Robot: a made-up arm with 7 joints.
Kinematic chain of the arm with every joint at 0, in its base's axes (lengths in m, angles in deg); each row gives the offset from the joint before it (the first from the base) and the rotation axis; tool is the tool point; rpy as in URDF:
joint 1: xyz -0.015 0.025 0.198 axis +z
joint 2: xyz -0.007 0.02 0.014 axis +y
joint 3: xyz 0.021 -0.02 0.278 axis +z
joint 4: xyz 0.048 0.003 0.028 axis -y
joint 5: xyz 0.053 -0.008 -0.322 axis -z
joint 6: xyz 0 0.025 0.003 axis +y
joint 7: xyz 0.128 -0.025 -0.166 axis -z
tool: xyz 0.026 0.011 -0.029 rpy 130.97 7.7 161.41
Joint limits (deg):
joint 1: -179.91..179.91
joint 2: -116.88..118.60
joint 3: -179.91..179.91
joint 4: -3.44..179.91
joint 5: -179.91..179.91
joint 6: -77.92..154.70
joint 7: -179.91..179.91
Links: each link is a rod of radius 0.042 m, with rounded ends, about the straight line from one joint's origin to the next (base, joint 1, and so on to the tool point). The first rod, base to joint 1, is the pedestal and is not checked.
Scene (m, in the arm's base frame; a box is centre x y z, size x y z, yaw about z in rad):
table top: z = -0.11
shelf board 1: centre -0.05 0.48 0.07 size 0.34 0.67 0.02 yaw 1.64
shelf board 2: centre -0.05 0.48 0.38 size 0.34 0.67 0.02 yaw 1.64
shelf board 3: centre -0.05 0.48 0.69 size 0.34 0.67 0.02 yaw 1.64
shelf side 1: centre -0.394 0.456 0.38 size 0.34 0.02 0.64 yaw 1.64
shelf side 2: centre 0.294 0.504 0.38 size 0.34 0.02 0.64 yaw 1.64
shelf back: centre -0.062 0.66 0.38 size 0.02 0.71 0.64 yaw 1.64
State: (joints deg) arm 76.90 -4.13 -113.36 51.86 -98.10 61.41 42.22
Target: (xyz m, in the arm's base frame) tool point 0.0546 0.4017 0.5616
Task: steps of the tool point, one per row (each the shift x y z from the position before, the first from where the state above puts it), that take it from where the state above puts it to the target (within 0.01 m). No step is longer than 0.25 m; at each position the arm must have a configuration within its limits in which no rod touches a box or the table.
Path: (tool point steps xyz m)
1: 0.0439 0.0993 -0.0800
2: 0.0239 0.1189 0.0060
3: -0.0120 0.1031 0.0748
4: -0.0487 0.1779 0.1287
5: -0.1376 0.0804 0.1243
6: -0.1514 -0.0385 0.0888
7: 0.0109 0.0713 0.0078
8: -0.0047 0.0729 0.0001
9: -0.0212 0.0719 -0.0079

